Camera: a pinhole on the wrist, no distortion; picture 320 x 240 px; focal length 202.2 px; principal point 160.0 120.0 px. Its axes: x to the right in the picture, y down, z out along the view. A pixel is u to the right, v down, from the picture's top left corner.
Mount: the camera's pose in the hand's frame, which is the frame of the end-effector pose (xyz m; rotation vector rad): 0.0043 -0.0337 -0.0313 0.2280 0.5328 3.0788
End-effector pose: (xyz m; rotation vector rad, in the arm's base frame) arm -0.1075 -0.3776 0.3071 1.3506 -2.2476 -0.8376
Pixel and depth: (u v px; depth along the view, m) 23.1 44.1 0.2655
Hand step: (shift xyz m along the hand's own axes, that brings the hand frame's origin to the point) 0.2189 0.1428 0.1572
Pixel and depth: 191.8 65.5 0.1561
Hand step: 0.0019 0.0588 0.1035
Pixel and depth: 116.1 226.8 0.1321
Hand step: 0.0529 -0.0563 0.1111
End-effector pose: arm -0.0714 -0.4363 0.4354 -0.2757 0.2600 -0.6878
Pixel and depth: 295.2 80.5 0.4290
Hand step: -0.2189 0.1979 0.3809
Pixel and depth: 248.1 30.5 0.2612
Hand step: -0.0724 0.1662 0.1894
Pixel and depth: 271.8 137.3 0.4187
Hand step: -0.1637 0.0800 0.4035
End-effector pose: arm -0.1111 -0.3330 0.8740 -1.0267 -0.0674 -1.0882
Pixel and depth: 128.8 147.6 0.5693
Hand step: 0.1747 0.0801 0.5126
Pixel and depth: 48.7 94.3 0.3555
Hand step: 0.2485 0.1210 0.2570
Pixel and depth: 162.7 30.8 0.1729
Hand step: 0.0258 0.0959 0.1046
